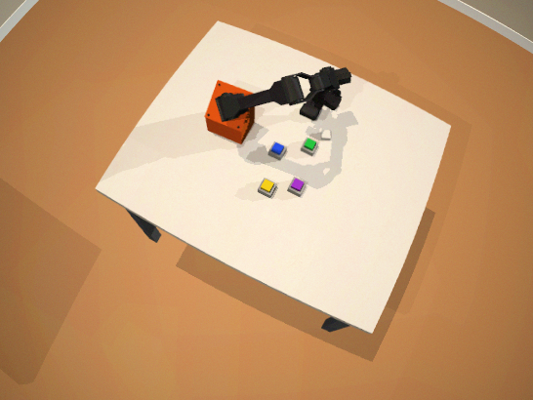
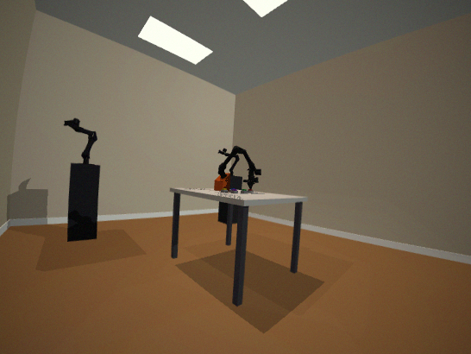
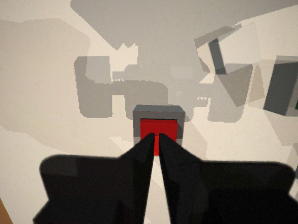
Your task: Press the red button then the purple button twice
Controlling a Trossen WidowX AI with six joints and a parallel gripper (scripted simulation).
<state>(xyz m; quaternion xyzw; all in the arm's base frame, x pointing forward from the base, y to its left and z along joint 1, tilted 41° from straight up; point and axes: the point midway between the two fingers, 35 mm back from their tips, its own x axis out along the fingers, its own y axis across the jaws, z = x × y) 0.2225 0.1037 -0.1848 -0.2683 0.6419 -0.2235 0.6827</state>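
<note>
The red button lies 1 cm below my gripper tip. Also, from my gripper tip: blue button 4 cm behind, 21 cm to the right; then small white block 8 cm ahead, 7 cm to the right, 3 cm below; then green button 5 cm ahead, 14 cm to the right.
</note>
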